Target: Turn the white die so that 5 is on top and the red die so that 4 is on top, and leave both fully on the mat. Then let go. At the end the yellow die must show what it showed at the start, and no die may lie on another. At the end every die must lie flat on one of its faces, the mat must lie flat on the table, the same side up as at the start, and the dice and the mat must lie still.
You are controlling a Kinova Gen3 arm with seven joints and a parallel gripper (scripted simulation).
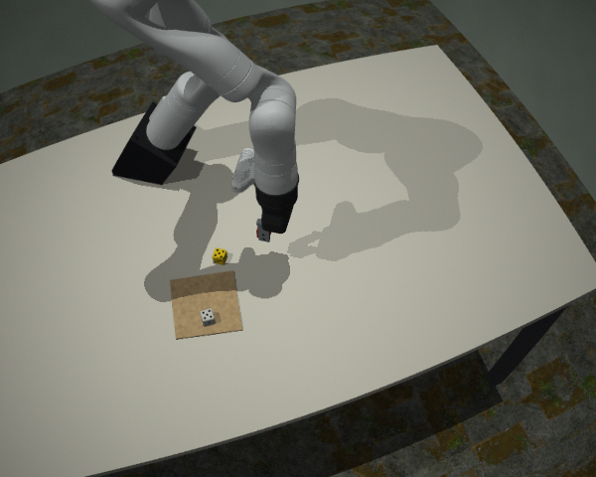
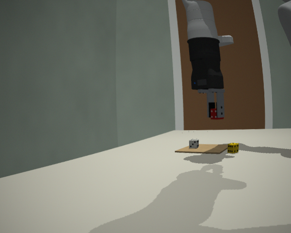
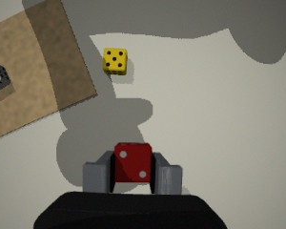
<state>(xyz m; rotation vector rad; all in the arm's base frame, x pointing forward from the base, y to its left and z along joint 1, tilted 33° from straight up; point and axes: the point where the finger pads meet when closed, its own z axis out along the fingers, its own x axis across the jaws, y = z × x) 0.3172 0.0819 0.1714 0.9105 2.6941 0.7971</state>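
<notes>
Now: the yellow die 3 cm behind my hand, 10 cm to the right of it and 11 cm below it. The rest, counted from my hand: red die: 1 cm below; white die: 10 cm ahead, 16 cm to the right, 10 cm below; brown mat: 6 cm ahead, 16 cm to the right, 12 cm below.
</notes>
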